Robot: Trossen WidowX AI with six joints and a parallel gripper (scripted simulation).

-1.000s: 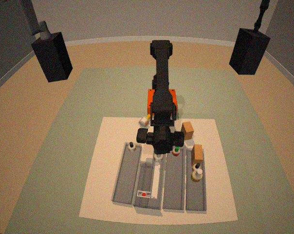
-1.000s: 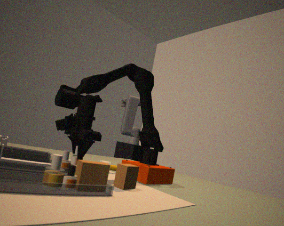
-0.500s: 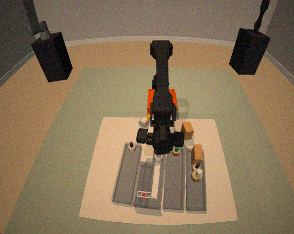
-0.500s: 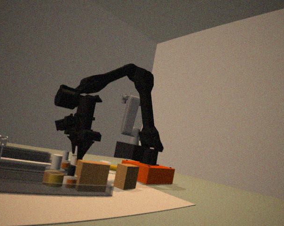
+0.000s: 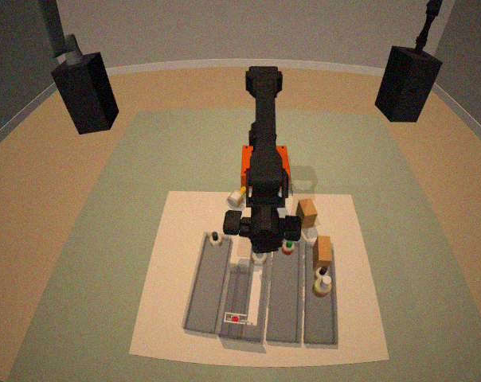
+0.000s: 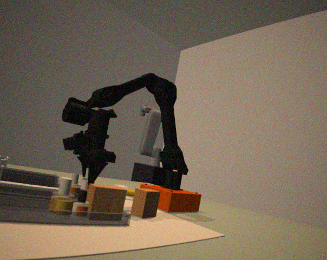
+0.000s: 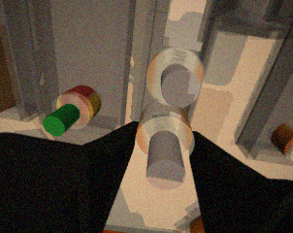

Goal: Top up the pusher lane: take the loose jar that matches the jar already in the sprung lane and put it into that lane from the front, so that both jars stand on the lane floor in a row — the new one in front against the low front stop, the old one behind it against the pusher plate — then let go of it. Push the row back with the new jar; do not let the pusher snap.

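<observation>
Right now my gripper tip is 80 mm to the right of the green-capped jar, 20 mm above it and 10 mm short of it. The rest, counted from my gripper tip: red mark: 210 mm ahead, 90 mm to the right, 20 mm above; then sprung lane: 130 mm ahead, 60 mm to the right, 30 mm below.
</observation>
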